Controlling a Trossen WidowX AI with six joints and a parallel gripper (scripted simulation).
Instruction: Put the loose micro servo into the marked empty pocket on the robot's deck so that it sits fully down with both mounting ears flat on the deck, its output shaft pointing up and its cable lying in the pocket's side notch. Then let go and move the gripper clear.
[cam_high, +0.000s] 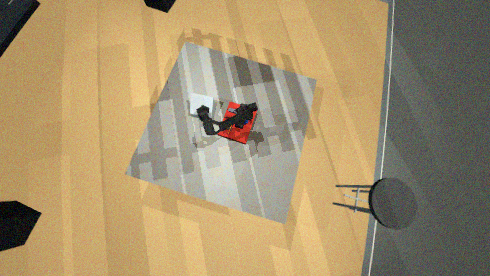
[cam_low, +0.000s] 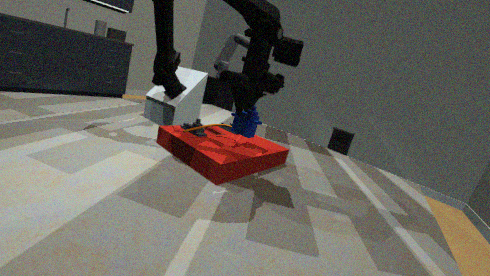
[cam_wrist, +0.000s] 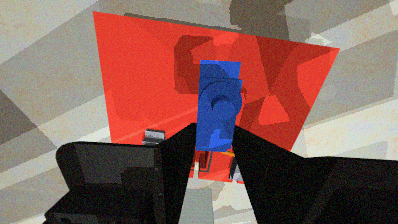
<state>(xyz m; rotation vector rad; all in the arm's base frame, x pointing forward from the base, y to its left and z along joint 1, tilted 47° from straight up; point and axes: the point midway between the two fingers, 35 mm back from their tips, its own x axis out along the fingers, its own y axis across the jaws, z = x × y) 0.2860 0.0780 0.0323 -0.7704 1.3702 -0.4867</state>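
My gripper tip is 100 mm above the red deck and 10 mm short of it.
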